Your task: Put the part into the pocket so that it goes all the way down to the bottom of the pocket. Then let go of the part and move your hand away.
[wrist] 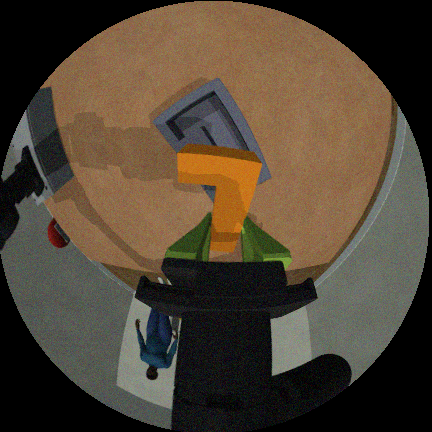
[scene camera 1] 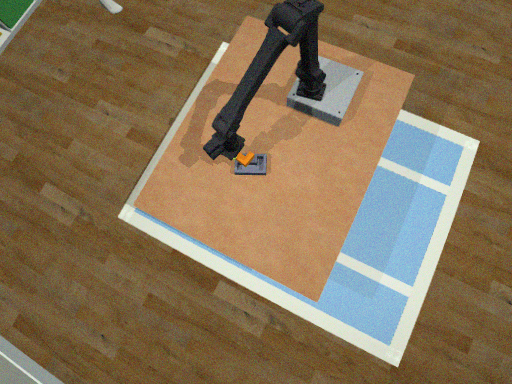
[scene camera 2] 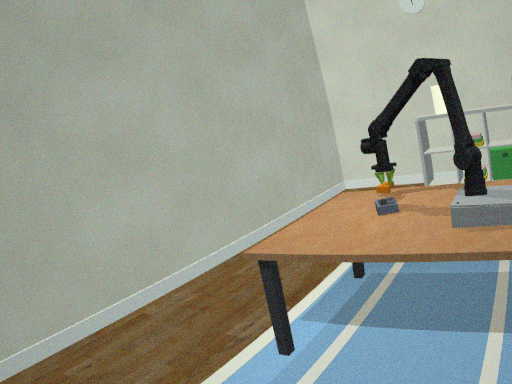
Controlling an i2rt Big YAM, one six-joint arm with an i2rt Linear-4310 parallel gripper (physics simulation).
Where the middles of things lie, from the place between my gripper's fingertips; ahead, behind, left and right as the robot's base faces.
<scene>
The orange L-shaped part [wrist: 234,172] is 2 cm to the left of my hand.
</scene>
